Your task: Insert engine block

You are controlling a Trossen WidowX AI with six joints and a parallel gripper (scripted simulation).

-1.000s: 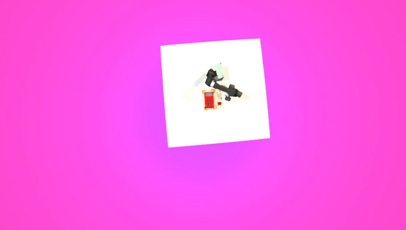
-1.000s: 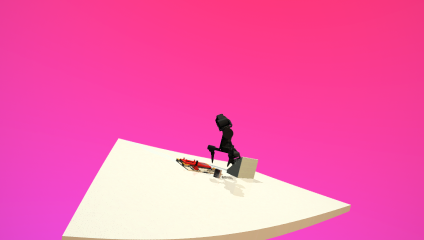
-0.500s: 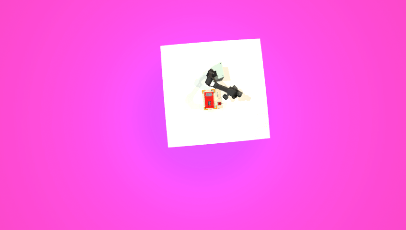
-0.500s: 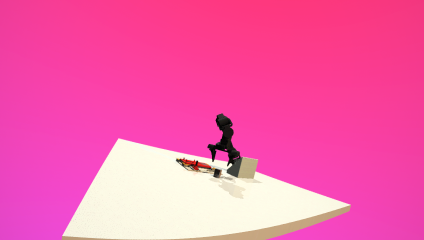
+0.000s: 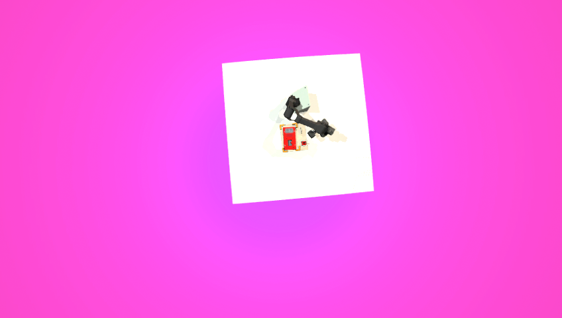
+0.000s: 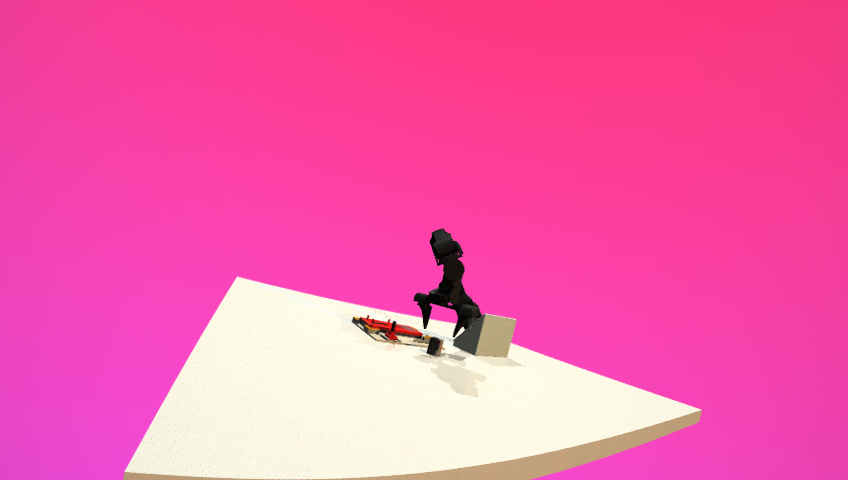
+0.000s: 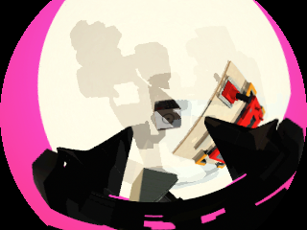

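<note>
Right now my gripper tip is 4 cm above the grey engine block and 1 cm to the left of it.
</note>
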